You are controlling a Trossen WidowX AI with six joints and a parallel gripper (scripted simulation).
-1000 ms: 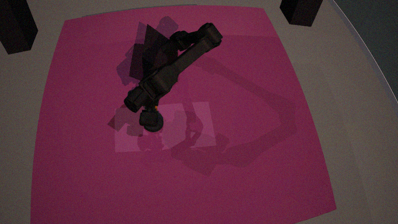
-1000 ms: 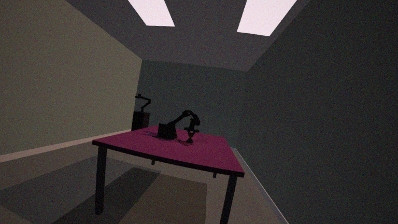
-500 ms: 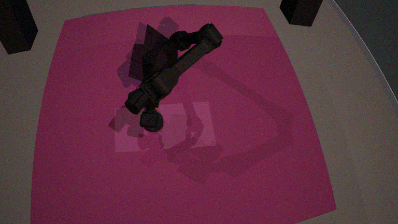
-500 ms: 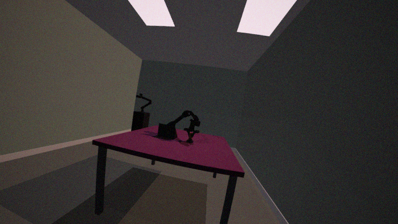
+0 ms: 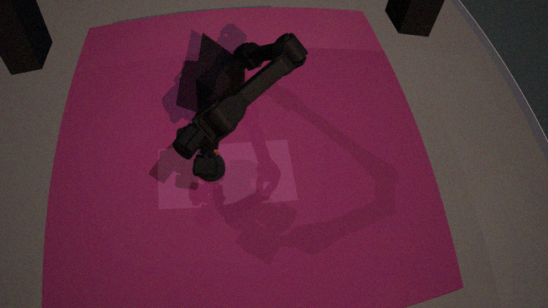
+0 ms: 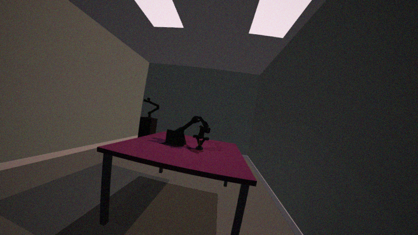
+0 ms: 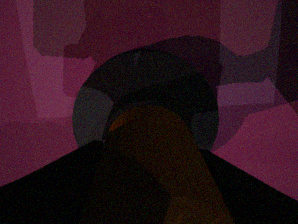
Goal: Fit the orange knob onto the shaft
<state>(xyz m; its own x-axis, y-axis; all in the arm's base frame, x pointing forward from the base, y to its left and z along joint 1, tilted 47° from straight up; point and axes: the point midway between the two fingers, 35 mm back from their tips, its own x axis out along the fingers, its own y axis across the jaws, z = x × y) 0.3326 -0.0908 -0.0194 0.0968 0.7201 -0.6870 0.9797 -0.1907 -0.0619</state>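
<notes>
Right now the orange knob is 2 cm above my gripper tip. The rest, counted from my gripper tip: dark round pedestal (2 cm below).
</notes>
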